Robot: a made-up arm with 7 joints.
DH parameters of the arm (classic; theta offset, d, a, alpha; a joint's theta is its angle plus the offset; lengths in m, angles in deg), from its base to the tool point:
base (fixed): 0 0.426 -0.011 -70
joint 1: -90 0.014 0.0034 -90
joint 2: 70 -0.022 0.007 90
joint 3: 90 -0.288 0.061 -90
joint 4: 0 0.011 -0.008 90
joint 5: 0 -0.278 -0.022 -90
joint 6: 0 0.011 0.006 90
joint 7: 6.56 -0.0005 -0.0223 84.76
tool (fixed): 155.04 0.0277 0 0
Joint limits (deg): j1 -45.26..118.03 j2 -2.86..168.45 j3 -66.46..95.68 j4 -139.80..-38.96 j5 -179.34..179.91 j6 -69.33..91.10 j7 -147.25..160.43
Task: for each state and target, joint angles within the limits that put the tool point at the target. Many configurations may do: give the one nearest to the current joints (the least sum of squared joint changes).
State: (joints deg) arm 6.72 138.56 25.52 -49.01 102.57 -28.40 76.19
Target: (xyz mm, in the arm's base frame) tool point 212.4 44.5 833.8
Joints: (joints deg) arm -1.18 148.44 33.09 -73.84 102.30 -31.43 75.52
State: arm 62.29 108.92 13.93 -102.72 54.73 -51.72 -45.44
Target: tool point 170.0 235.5 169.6
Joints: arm 93.44 140.18 22.43 -113.01 54.57 -56.45 -46.87
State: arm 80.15 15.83 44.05 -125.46 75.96 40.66 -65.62
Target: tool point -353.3 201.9 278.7
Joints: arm 92.32 5.51 45.47 -97.02 71.85 39.00 -69.47
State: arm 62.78 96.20 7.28 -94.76 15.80 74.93 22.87
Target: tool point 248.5 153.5 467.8
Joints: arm 35.48 103.69 36.90 -129.18 18.25 75.02 21.04
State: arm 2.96 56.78 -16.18 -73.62 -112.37 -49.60 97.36
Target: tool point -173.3 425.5 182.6
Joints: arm 53.69 70.38 -20.95 -48.75 -112.15 -50.89 97.17
